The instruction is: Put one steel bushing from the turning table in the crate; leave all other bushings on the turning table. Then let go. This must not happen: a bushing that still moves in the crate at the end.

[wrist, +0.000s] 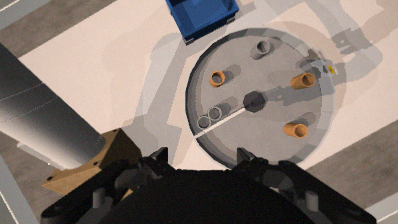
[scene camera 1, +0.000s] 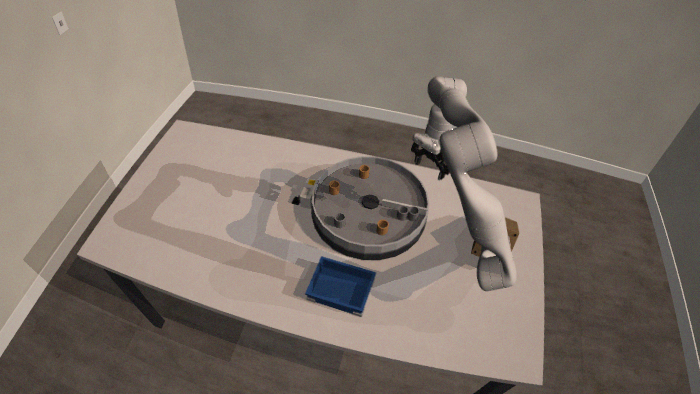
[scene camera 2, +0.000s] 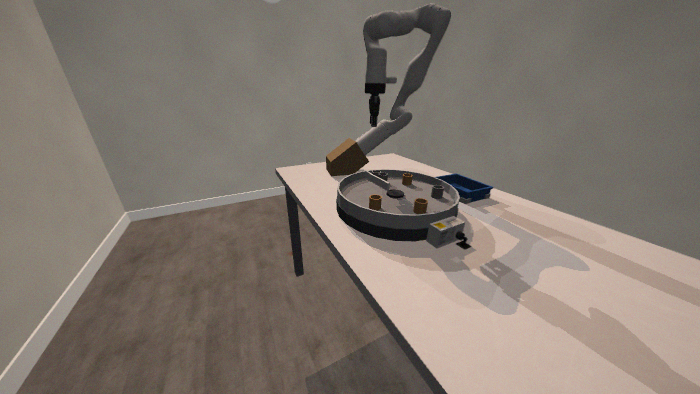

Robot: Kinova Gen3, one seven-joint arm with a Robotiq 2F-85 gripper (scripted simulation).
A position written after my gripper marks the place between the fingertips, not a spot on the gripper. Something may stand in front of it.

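Observation:
My gripper [wrist: 202, 155] is in my sight. I see a blue crate too, in scene camera 1 [scene camera 1: 349, 286] and again in scene camera 2 [scene camera 2: 475, 190].

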